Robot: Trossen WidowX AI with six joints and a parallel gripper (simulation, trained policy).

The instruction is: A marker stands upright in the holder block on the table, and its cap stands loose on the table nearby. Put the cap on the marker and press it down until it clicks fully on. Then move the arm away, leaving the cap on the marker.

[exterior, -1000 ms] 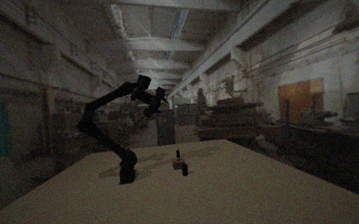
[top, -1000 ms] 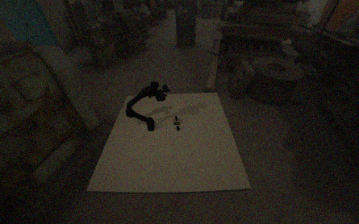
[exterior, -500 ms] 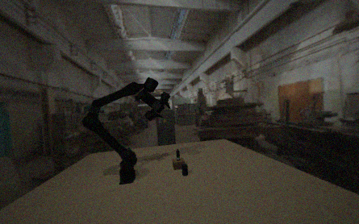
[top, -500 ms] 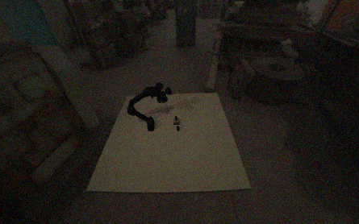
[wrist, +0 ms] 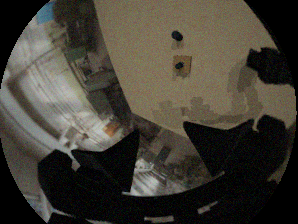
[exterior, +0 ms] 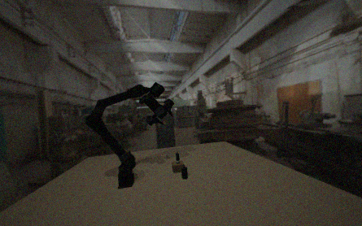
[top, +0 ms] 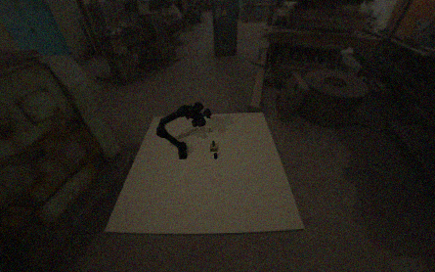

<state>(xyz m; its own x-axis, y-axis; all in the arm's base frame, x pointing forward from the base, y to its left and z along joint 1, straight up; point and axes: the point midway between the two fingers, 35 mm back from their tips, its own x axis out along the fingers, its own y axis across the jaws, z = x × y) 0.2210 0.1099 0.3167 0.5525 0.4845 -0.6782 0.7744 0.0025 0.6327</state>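
The dark cap is 27 cm below my gripper tip, 15 cm to the right of it and 5 cm ahead of it. Round my gripper tip: small tan holder block 27 cm below, 5 cm to the right, 4 cm ahead; dark marker 21 cm below, 5 cm to the right, 4 cm ahead.
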